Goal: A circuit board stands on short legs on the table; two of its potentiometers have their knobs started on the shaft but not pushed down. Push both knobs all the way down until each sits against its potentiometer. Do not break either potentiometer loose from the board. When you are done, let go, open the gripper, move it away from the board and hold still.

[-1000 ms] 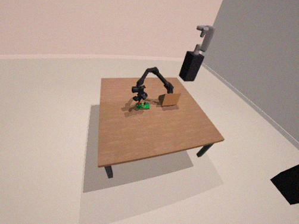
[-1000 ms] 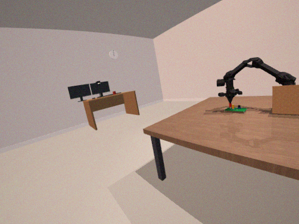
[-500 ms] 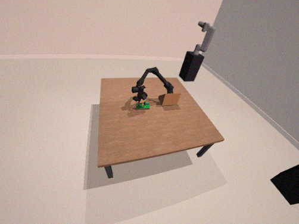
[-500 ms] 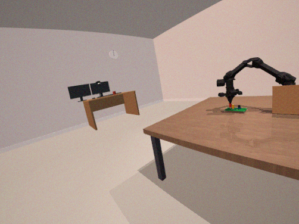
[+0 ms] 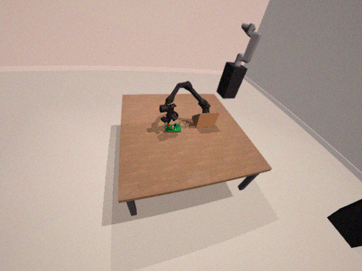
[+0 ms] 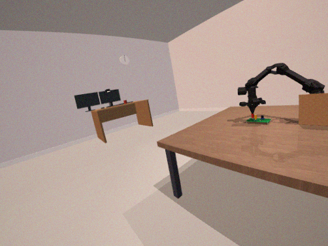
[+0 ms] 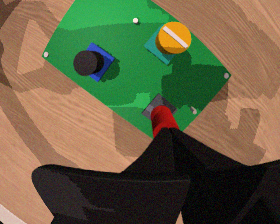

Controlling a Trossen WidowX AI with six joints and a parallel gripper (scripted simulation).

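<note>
My gripper tip is 1 cm above the red knob. Also, from my gripper tip: yellow knob: 5 cm to the left, 3 cm behind, 1 cm below.
</note>
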